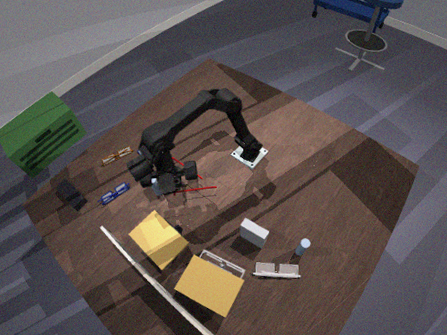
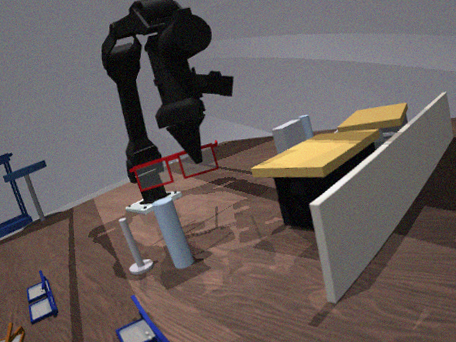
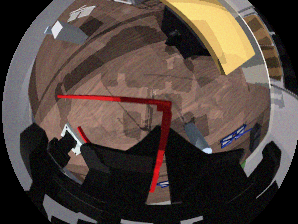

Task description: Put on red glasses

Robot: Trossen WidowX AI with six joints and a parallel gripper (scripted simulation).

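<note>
Right now my gripper tip is 140 mm to the left of the white post, 100 mm above it and 60 mm past it. The rest, counted from my gripper tip: dark box: 430 mm to the right, 240 mm ahead, 110 mm below; then white box: 310 mm to the left, 70 mm below, 10 mm behind; then long white board: 300 mm ahead, 160 mm to the left, 70 mm below.
</note>
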